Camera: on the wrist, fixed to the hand. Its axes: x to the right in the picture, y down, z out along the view.
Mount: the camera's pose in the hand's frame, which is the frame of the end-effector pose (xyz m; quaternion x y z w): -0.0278 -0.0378 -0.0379 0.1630 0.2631 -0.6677 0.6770
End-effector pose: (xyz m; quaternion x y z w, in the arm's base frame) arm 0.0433 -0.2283 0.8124 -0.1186 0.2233 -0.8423 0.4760
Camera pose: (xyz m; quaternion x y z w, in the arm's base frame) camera 0.0138 -0.1777 0.7982 -0.0698 -0.0599 0.9557 0.2796
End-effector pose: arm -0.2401 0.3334 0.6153 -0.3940 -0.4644 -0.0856 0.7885
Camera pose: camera -0.2492 0.2749 0.6038 0.1944 -0.3840 -0.6124 0.6631
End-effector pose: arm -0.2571 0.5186 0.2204 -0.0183 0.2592 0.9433 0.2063
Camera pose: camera -0.2194 0.5187 0.1734 -0.4000 0.3713 0.4538 0.7044
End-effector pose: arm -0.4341 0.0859 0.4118 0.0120 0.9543 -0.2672 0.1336
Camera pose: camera -0.4203 0.0743 0.4694 0.5370 -0.6457 0.4225 0.3410
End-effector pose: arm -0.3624 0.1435 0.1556 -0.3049 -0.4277 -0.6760 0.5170
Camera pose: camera -0.3898 0.1256 0.1049 0.3413 -0.4673 -0.8133 0.0609
